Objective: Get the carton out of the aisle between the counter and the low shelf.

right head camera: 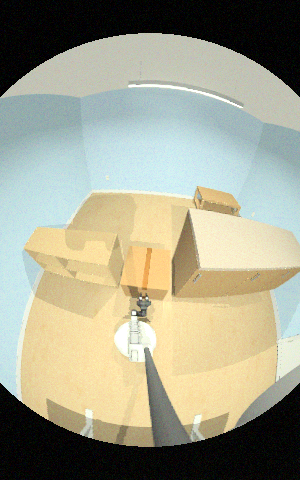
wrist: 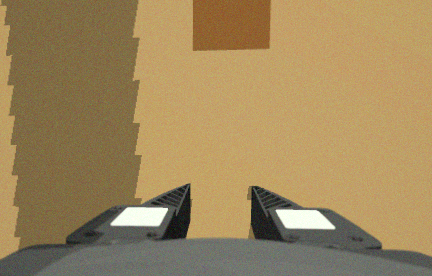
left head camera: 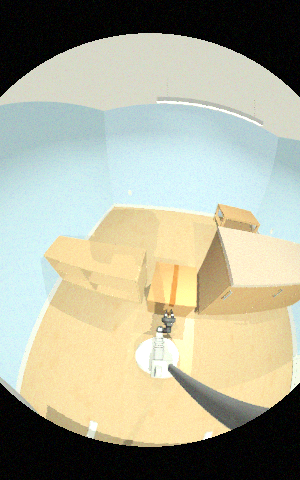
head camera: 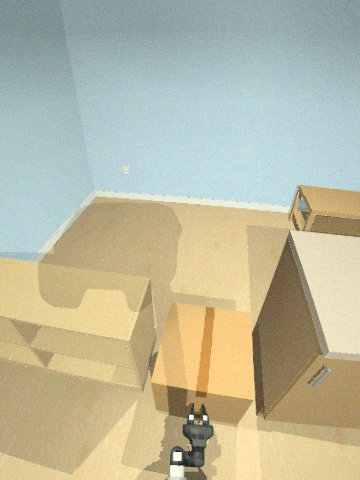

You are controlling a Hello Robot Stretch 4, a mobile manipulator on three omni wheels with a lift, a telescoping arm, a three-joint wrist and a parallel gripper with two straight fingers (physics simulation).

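Frame: origin at the robot's base, x up, y back, z right, level; centimetres.
Seen in the pictures: gripper, fingertip midpoint: [right head camera: 143,292] [wrist: 220,202] [left head camera: 168,308] [head camera: 198,403].
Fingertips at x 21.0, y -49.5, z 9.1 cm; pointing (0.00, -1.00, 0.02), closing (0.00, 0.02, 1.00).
Note:
A point is followed by its place in that frame.
The orange-brown carton [head camera: 227,350] @[x 37.8, y -69.0, z 23.0 cm] [left head camera: 186,285] @[x 37.8, y -68.7, z 25.2 cm] [right head camera: 159,267] @[x 37.9, y -69.7, z 25.5 cm] [wrist: 325,125] @[x 26.2, y -48.5, z 15.4 cm] with a darker tape strip stands on the floor between the low shelf [head camera: 90,310] @[x 58.3, y -75.1, z -42.6 cm] [left head camera: 105,252] @[x 58.2, y -89.1, z -57.5 cm] [right head camera: 95,240] @[x 58.2, y -87.6, z -37.8 cm] on the left and the counter [head camera: 335,295] @[x 88.3, y -63.0, z 53.4 cm] [left head camera: 260,257] @[x 88.3, y -63.5, z 80.5 cm] [right head camera: 240,240] @[x 88.3, y -62.9, z 87.6 cm] on the right. A narrow gap shows on each side of it. My gripper [head camera: 198,407] @[x 21.0, y -49.5, z 9.1 cm] [left head camera: 169,312] @[x 21.0, y -49.5, z 9.1 cm] [right head camera: 144,296] @[x 21.0, y -49.5, z 9.1 cm] [wrist: 220,202] @[x 21.0, y -49.5, z 9.1 cm] is at the carton's near face, its fingers apart with nothing between them. In the wrist view the carton's face fills the background, with the tape end above the fingertips. Whether the fingertips touch it, I cannot tell.
A small wooden table [head camera: 330,200] @[x 42.2, y -222.5, z 145.5 cm] [left head camera: 237,213] @[x 42.3, y -219.3, z 159.2 cm] [right head camera: 218,196] @[x 42.2, y -217.8, z 162.0 cm] stands behind the counter near the back wall [head camera: 200,125] @[x 93.5, y -285.5, z 13.7 cm]. The counter's front has handles [head camera: 320,376]. Floor [head camera: 215,255] @[x -2.8, y -186.1, z 30.2 cm] stretches behind the carton to the back wall.

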